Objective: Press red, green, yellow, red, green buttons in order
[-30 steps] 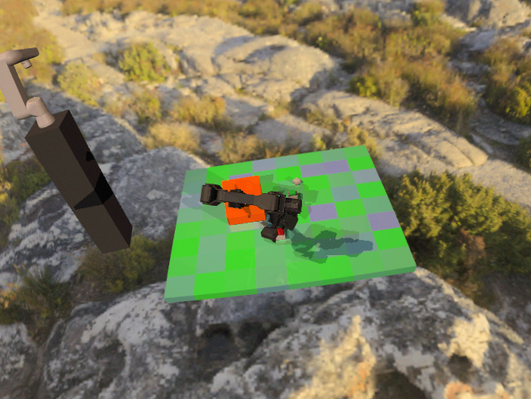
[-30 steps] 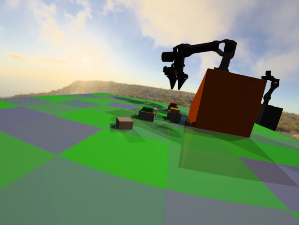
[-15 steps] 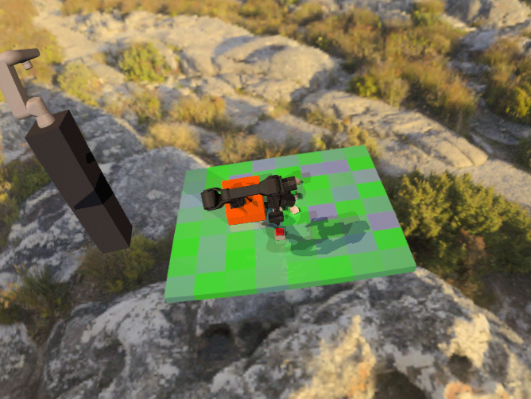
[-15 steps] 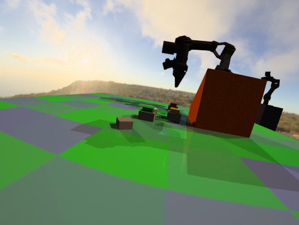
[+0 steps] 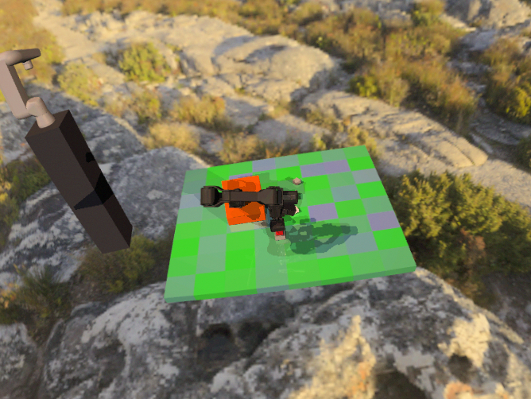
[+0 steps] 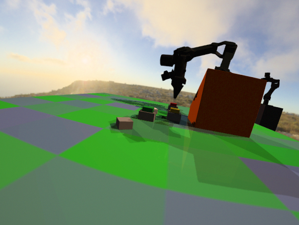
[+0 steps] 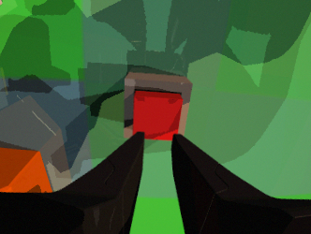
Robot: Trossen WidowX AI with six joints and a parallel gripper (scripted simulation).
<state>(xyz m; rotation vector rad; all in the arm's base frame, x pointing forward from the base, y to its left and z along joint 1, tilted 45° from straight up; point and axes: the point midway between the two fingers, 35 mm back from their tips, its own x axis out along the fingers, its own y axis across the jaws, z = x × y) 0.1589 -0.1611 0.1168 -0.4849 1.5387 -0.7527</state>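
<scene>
Right now the red button is 30 mm below my gripper tip. From my gripper tip the other things lie so: green button: 240 mm to the left, 120 mm ahead, 30 mm below; yellow button: 190 mm to the left, 30 mm below, 20 mm ahead.
</scene>
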